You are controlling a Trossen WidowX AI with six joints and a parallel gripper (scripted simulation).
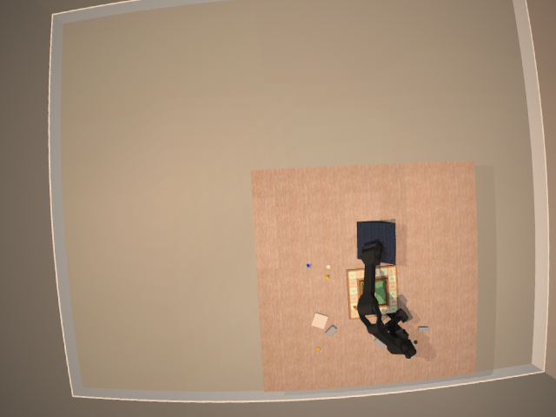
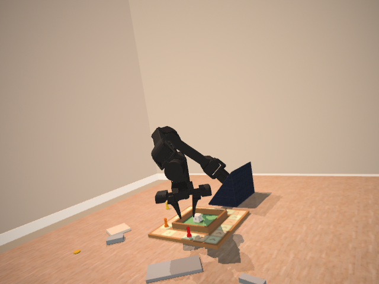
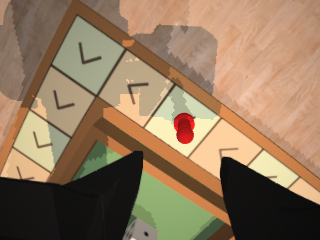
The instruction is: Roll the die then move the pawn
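The red pawn lies 50 mm below my gripper tip. Also, from my gripper tip: green tray (110 mm behind, 70 mm below, 30 mm to the right); orange pawn (140 mm to the right, 50 mm below, 40 mm behind); white die (110 mm behind, 50 mm below, 40 mm to the right).
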